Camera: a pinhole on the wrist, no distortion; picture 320 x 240 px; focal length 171.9 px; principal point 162.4 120.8 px. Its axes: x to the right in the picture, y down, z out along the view. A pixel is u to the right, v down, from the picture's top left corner.
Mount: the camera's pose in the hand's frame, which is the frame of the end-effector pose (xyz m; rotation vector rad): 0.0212 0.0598 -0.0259 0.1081 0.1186 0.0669
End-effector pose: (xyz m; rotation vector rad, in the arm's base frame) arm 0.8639 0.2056 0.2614 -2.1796 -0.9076 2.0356
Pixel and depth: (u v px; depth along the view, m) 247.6 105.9 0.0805
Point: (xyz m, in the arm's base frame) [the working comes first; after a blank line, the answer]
In the camera's frame: 0.0399 -0.0070 0.0805

0.8365 0.1787 0.1712
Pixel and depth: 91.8 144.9 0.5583
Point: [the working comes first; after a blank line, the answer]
In the camera's frame: -0.2293 0.0783 0.5583

0.3763 -0.1105 0.2834
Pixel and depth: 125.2 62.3 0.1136
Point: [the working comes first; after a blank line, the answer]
In the camera's frame: -0.0246 -0.0387 0.1136

0.7887 0.1738 0.2340
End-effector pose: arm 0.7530 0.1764 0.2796 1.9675 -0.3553 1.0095
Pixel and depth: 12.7 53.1 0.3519
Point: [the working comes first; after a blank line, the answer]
In the camera's frame: -0.3065 -0.1386 0.3519

0.8627 -0.0486 -0.0751
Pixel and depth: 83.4 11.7 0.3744
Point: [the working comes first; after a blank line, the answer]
In the camera's frame: -0.1721 -0.2376 0.3744

1.0025 0.0255 -0.0172
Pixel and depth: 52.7 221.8 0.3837
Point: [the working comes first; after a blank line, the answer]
In the camera's frame: -0.2449 0.2254 0.3837

0.7135 -0.3053 0.1467
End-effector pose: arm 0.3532 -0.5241 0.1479 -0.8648 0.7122 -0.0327
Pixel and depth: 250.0 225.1 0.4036
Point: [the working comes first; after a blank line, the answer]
In the camera's frame: 0.2057 0.2449 0.4036

0.7041 -0.1623 -0.0279
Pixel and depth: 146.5 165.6 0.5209
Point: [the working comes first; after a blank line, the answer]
In the camera's frame: -0.0482 0.1358 0.5209

0.6386 -0.0937 0.2569
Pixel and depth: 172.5 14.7 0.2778
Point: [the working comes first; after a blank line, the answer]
In the camera's frame: 0.0163 -0.1715 0.2778

0.5836 -0.4847 0.2986
